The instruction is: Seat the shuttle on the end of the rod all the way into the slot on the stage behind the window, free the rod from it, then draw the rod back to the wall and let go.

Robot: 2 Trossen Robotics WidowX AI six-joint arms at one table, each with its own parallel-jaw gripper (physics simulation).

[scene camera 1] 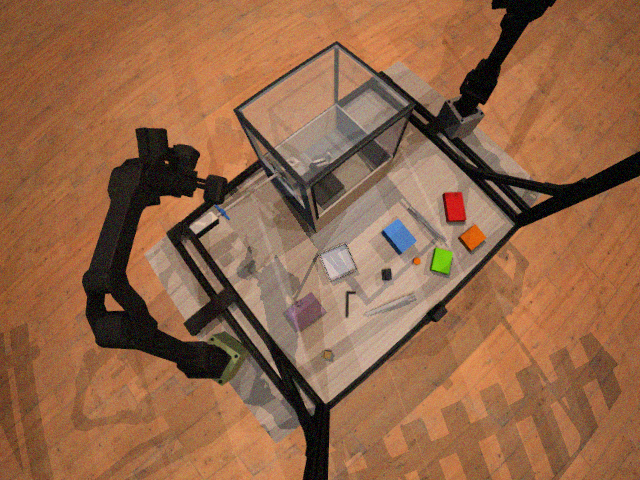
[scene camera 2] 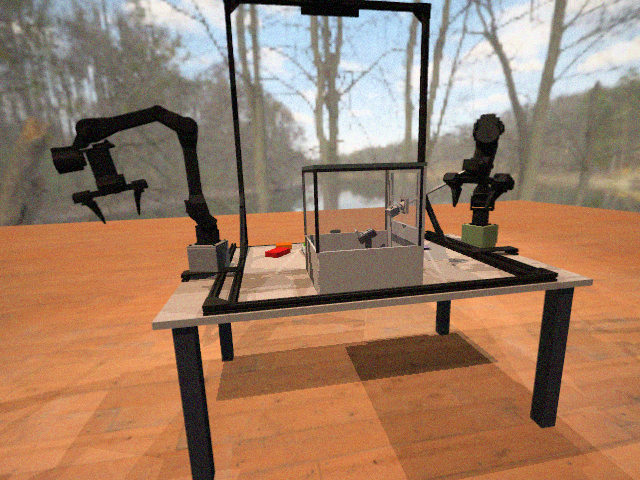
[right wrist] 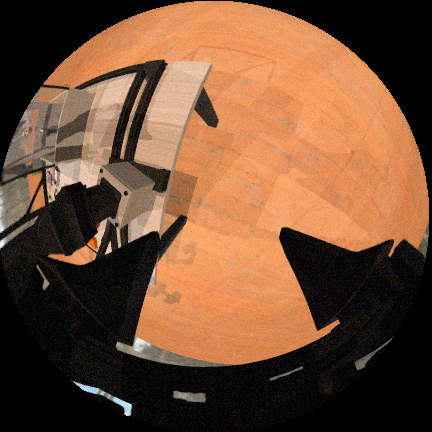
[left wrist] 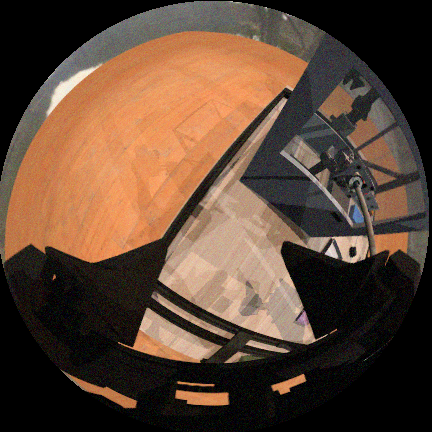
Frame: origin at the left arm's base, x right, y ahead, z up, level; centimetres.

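Seen in the pictures: left gripper, between the fingertips: (scene camera 2: 469, 208) (left wrist: 226, 246); right gripper, between the fingertips: (scene camera 2: 122, 219) (right wrist: 221, 235) (left wrist: 346, 86); left arm's base, origin of its link: (scene camera 1: 216, 360) (scene camera 2: 480, 224); right arm's base, origin of its link: (scene camera 1: 465, 107) (scene camera 2: 208, 242) (right wrist: 107, 197).
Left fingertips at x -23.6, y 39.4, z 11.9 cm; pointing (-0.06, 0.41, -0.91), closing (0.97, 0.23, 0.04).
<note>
Pixels of each thing's middle, then the offset from my left fingertips to it. "*": a spot on its surface instead.
- thin pale rod, middle of its body: (left wrist: 373, 286) (scene camera 1: 238, 200) (scene camera 2: 437, 187) dx +12.7, dy -0.9, dz +5.5 cm
- glass-topped case, middle of its body: (left wrist: 337, 140) (scene camera 1: 324, 148) (scene camera 2: 359, 222) dx +19.7, dy +25.1, dz -4.0 cm
- shuttle, middle of its body: (left wrist: 345, 163) (scene camera 1: 291, 164) (scene camera 2: 392, 210) dx +15.8, dy +15.3, dz -0.9 cm
- purple block, middle of its body: (scene camera 1: 304, 311) (left wrist: 310, 310) dx +36.6, dy -15.9, dz -20.9 cm
- silver tray, middle of its body: (scene camera 1: 338, 262) (left wrist: 330, 258) (right wrist: 55, 174) dx +37.7, dy +2.0, dz -20.5 cm
- white block, a spot on its surface: (scene camera 1: 203, 223) * dx +11.3, dy -9.5, dz +10.2 cm
- small blue item, a spot on its surface: (scene camera 1: 221, 211) * dx +12.0, dy -5.2, dz +8.0 cm
A thin pale rod (scene camera 1: 253, 188) (scene camera 2: 436, 189) (left wrist: 368, 220) passes through the side wall of the glass-topped case (scene camera 1: 361, 144) (scene camera 2: 367, 271). A small grey part, apparently the shuttle (scene camera 2: 393, 210), is at its inner end, high inside the case. A tilted dark piece, apparently the stage (scene camera 2: 367, 236), is lower and apart from it; its slot cannot be made out. My left gripper (scene camera 1: 181, 166) (scene camera 2: 471, 205) (left wrist: 226, 246) is open and empty outside the case, one finger near the rod's outer end. My right gripper (scene camera 2: 121, 218) (right wrist: 221, 235) is open and empty, beyond the table.
Blue (scene camera 1: 399, 236), red (scene camera 1: 454, 206), orange (scene camera 1: 472, 237) and green (scene camera 1: 442, 260) blocks, a purple block (scene camera 1: 305, 312) and a silver tray (scene camera 1: 338, 261) lie in front of the case. A white block (scene camera 1: 203, 223) and a small blue item (scene camera 1: 221, 211) lie below the rod.
</note>
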